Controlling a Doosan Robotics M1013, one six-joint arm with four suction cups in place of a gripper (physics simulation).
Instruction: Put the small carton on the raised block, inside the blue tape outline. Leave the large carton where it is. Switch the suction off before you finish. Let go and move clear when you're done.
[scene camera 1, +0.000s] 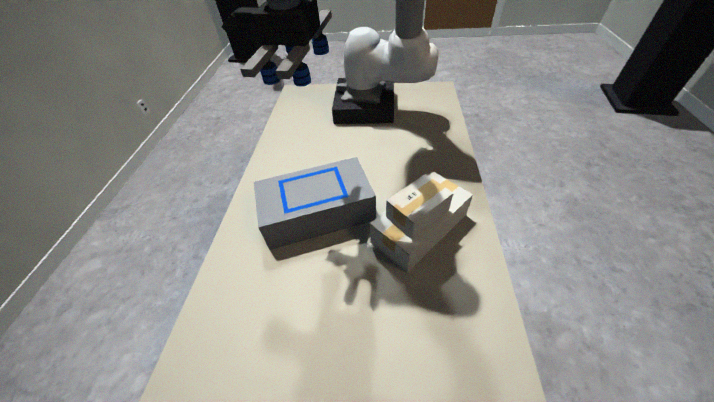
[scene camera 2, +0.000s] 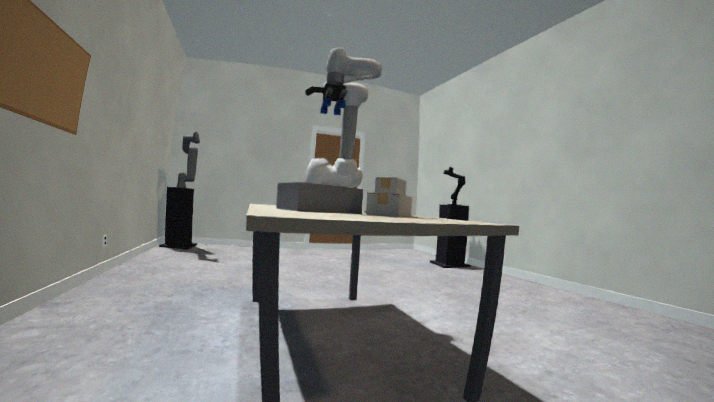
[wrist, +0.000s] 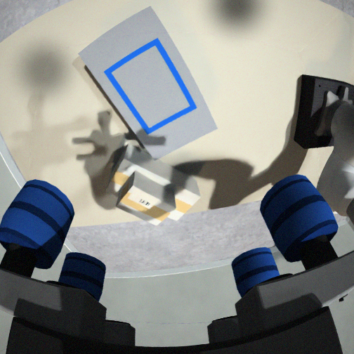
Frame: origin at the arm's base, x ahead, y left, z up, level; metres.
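Seen in the pictures: hand, tool point: (scene camera 2: 332, 110); arm's base, link origin: (scene camera 1: 363, 92).
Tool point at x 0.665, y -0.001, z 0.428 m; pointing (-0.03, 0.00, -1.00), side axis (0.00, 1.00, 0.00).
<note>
Pixels of each thing's top centre, then the offset from my tool point to it. "spot": a spot on its surface instead.
- small carton, top centre: (scene camera 1: 420, 196) (scene camera 2: 391, 179) 0.053 m ahead, 0.309 m left, 0.331 m down
- large carton, top centre: (scene camera 1: 422, 208) (scene camera 2: 391, 194) 0.029 m ahead, 0.323 m left, 0.406 m down
- grey raised block, top centre: (scene camera 1: 312, 188) (scene camera 2: 320, 185) 0.019 m ahead, 0.028 m right, 0.387 m down
- blue tape outline, surface spot: (scene camera 1: 283, 196) spot: 0.067 m ahead, 0.108 m right, 0.387 m down
The small carton (scene camera 1: 425, 195) (scene camera 2: 390, 185) (wrist: 145, 197), white with orange tape and a label, lies on top of the large carton (scene camera 1: 392, 242) (scene camera 2: 387, 204) (wrist: 182, 189). The large carton stands on the table beside the grey raised block (scene camera 1: 270, 200) (scene camera 2: 320, 197) (wrist: 135, 30). The blue tape outline (scene camera 1: 283, 196) (wrist: 127, 102) on the block's top has no carton in it. It does not show in scene camera 2. My gripper (scene camera 1: 295, 60) (scene camera 2: 332, 106) (wrist: 168, 246), with four blue suction cups, hangs high above the table, apart from both cartons, and holds nothing.
The arm's black base (scene camera 1: 363, 107) (wrist: 311, 112) stands on the table (scene camera 1: 250, 310) (scene camera 2: 382, 226) behind the block and cartons. Black pedestals (scene camera 2: 179, 215) (scene camera 2: 452, 250) carrying other arms stand on the floor away from the table.
</note>
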